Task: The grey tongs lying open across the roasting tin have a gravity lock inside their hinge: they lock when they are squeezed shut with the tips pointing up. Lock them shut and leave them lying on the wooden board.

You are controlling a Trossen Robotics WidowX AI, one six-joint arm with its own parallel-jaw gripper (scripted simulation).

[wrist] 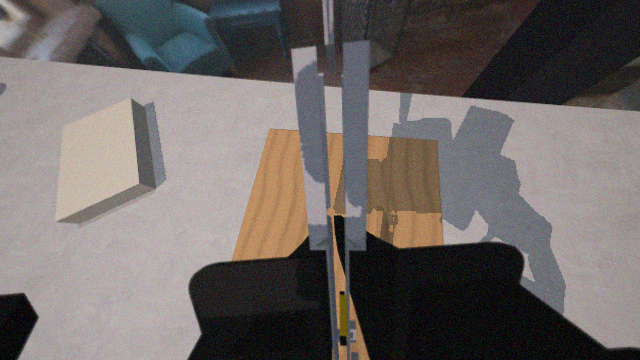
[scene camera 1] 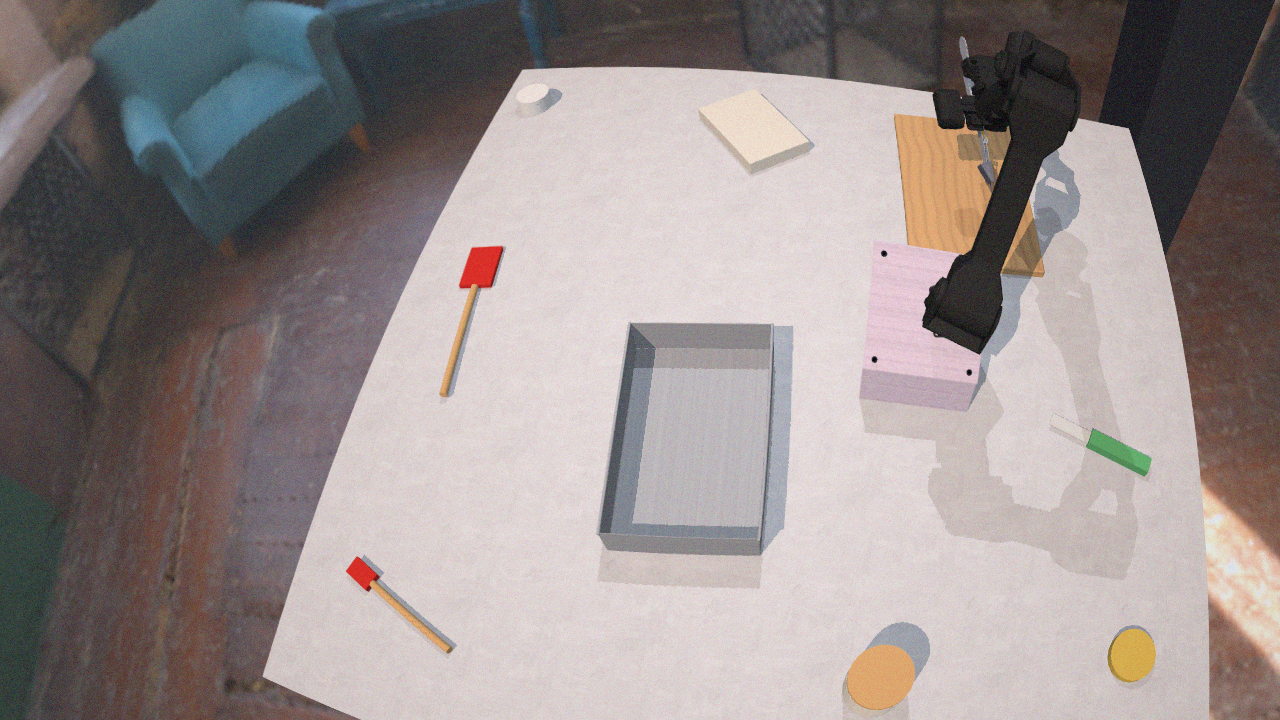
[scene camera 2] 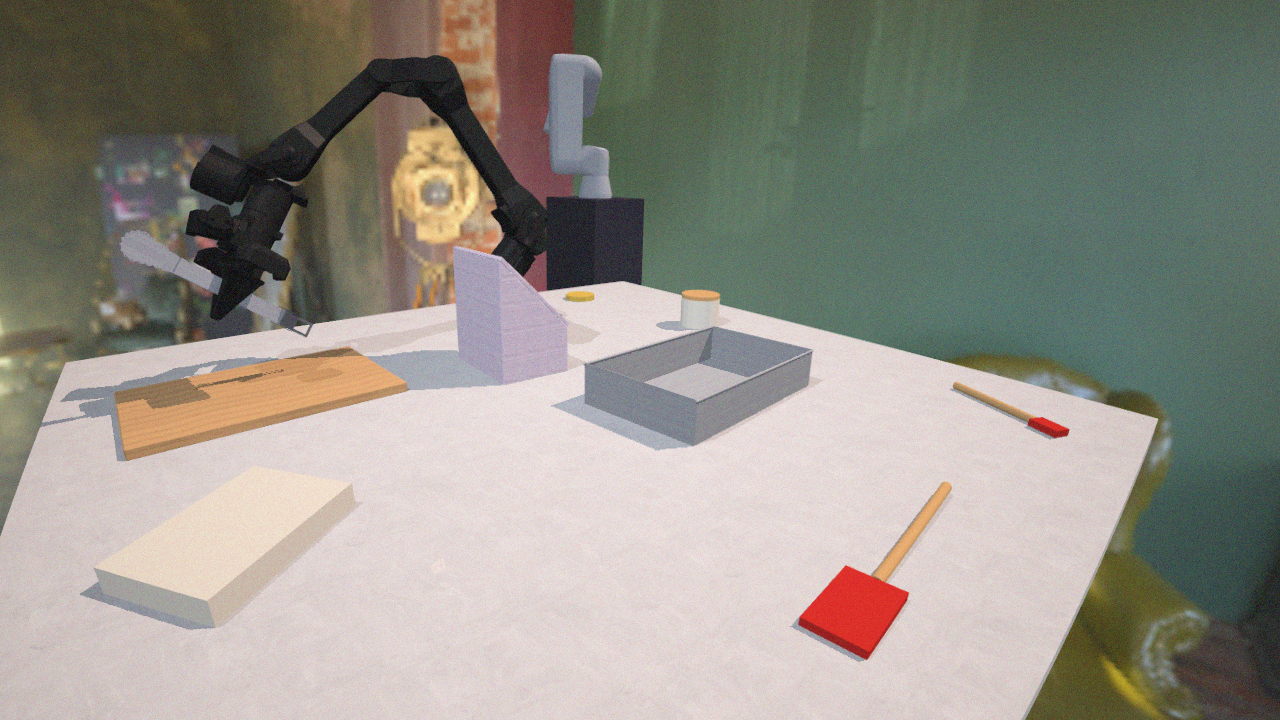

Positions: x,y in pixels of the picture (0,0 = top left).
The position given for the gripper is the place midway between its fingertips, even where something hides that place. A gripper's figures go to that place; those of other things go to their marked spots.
The gripper (scene camera 1: 970,123) is 136 cm from the lens. A cream block (scene camera 1: 757,134): 143 cm from the lens. A green-handled knife (scene camera 1: 1097,442): 115 cm from the lens. The marked spots on the cream block and the green-handled knife are 78 cm apart.
